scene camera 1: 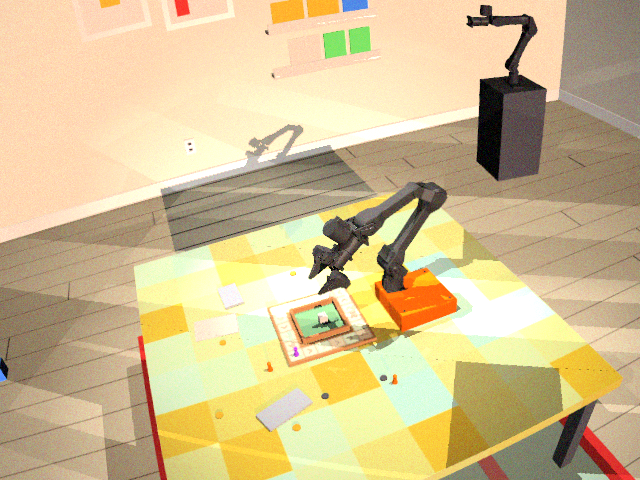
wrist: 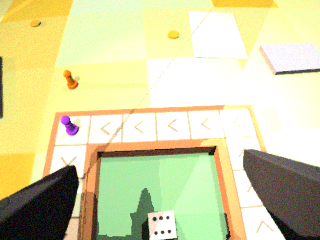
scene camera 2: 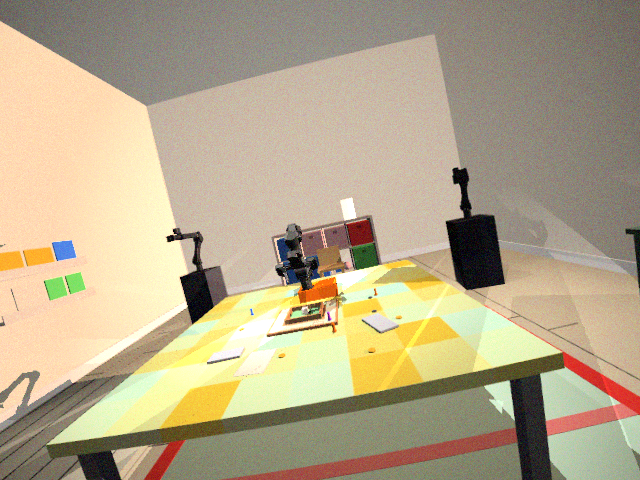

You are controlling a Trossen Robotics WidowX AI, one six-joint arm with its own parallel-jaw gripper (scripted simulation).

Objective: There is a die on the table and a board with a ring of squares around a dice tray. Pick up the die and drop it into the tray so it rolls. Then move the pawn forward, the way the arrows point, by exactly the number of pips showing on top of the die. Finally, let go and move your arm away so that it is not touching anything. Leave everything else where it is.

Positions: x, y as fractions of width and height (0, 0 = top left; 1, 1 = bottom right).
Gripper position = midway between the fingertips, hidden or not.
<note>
My gripper (scene camera 1: 0.49, 0.60) is open, holding nothing. I also see a grey card (scene camera 1: 0.46, 0.84).
My gripper is seen too in the wrist view (wrist: 0.51, 0.69).
</note>
